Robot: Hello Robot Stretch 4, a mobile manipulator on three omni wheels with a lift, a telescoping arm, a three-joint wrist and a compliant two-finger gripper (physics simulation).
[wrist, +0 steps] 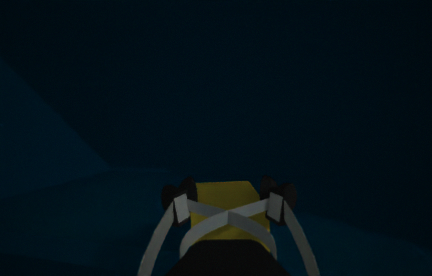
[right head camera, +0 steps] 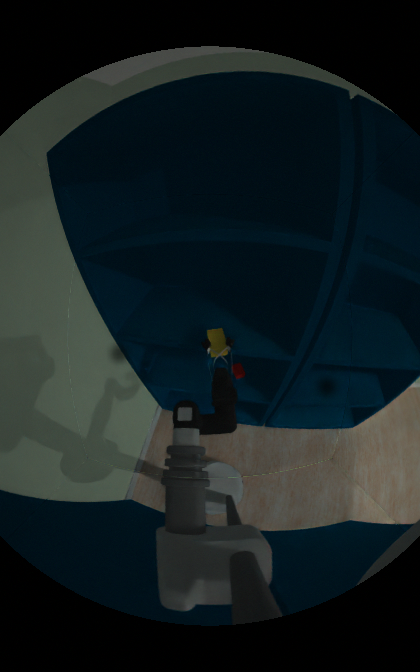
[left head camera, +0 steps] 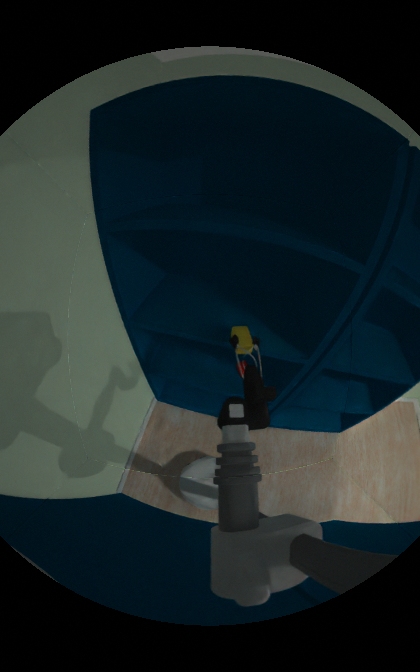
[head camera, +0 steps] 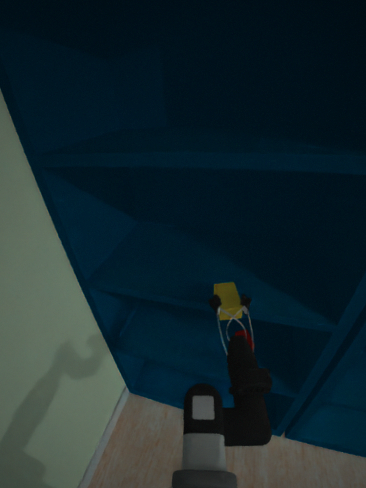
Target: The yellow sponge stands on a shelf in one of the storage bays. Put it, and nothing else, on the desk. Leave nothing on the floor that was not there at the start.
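Places are measured from the robot's base along level axes (x ahead, y left, z up), in millimetres.
Where they show: gripper, between the fingertips: (wrist: 227, 191) (head camera: 228, 295).
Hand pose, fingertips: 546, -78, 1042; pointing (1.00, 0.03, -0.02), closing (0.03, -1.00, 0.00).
After its pixels a point has its place, as x, y, z.
The yellow sponge (head camera: 228, 297) @[542, -77, 1040] (left head camera: 242, 337) (right head camera: 217, 341) (wrist: 225, 192) @[554, -75, 1039] is between the two fingertips of my gripper (head camera: 230, 302) @[546, -78, 1042] (left head camera: 245, 342) (right head camera: 218, 343) (wrist: 227, 191) @[546, -78, 1042], which is shut on it. In the head camera view the sponge shows in front of a dark blue storage bay, near the front edge of a middle shelf (head camera: 175, 298) @[611, 85, 962]. In the wrist view it stands upright behind the crossed finger strips, with a pad at each side. Its lower part is hidden by the gripper body. The desk does not show in these views.
A red object (head camera: 243, 338) (left head camera: 242, 369) (right head camera: 238, 370) is lower in the bay, below the gripper. A pale green wall (head camera: 30, 280) @[564, 516, 1090] (left head camera: 50, 250) stands left of the bay. A divider (head camera: 320, 365) @[492, -399, 750] is at its right. A round light-grey object (left head camera: 197, 484) (right head camera: 225, 485) is near the floor.
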